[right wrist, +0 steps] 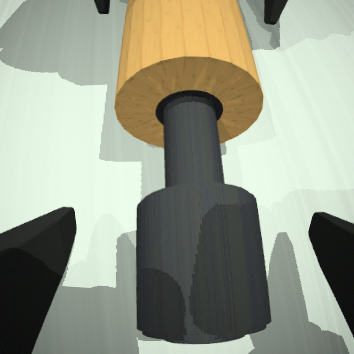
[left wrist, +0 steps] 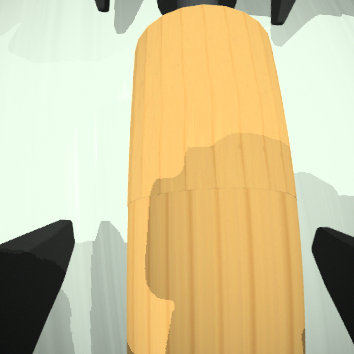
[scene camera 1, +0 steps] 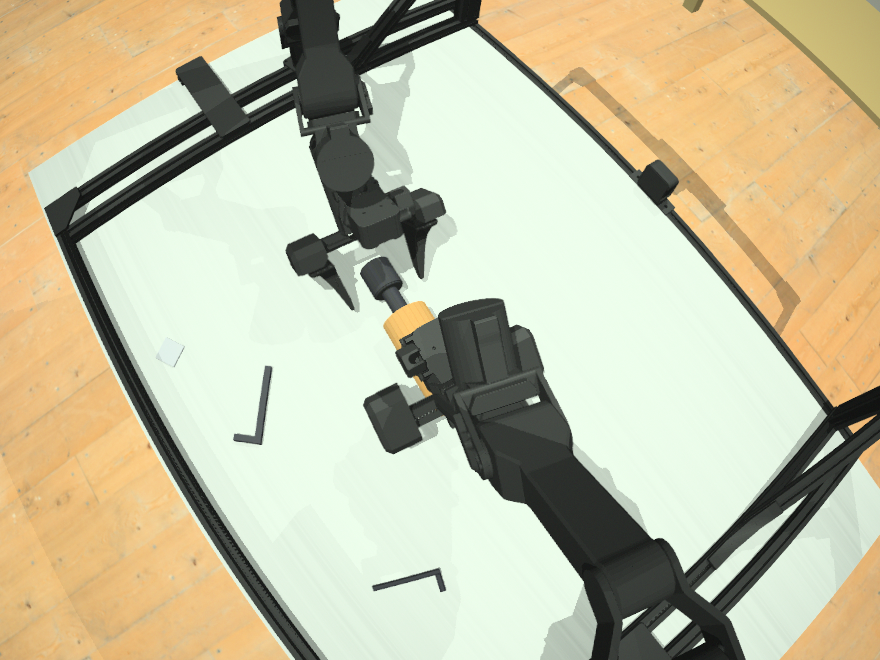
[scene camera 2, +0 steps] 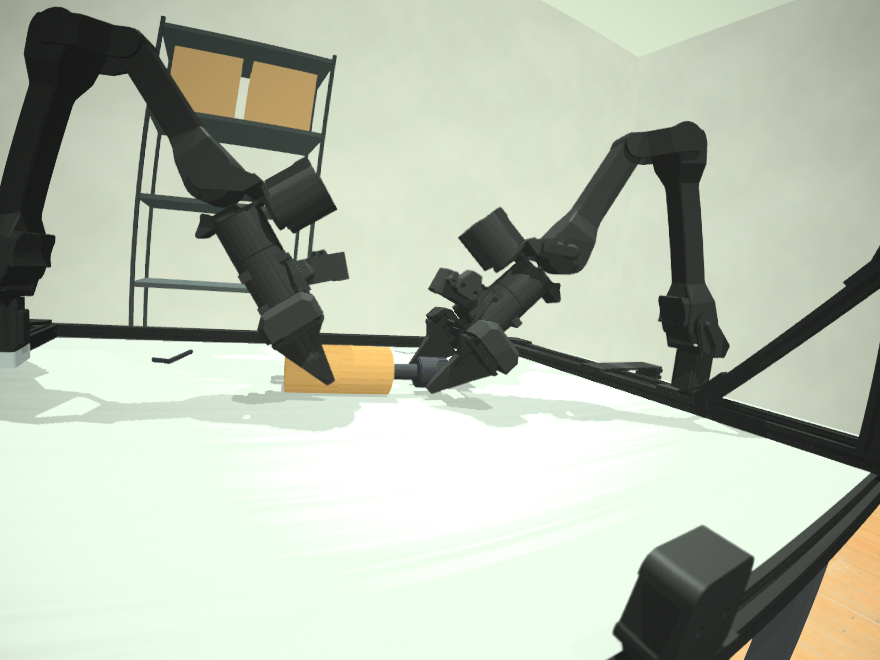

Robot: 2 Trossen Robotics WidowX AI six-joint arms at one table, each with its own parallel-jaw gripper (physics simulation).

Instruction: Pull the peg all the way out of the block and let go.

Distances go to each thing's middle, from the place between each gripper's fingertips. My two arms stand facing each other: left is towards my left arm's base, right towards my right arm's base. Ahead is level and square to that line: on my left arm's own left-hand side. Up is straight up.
I see the dark peg (scene camera 1: 382, 280) 2 cm to the left of my right hand, 1 cm behind it and 1 cm above it. From my right hand the other things lie so: wooden block (scene camera 2: 357, 369) 10 cm to the left, 2 cm behind, 1 cm above.
I see my left gripper 1 cm to the left of the wooden block and 1 cm below it. The rest, counted from my left hand: dark peg 9 cm to the right, 1 cm ahead, 1 cm above.
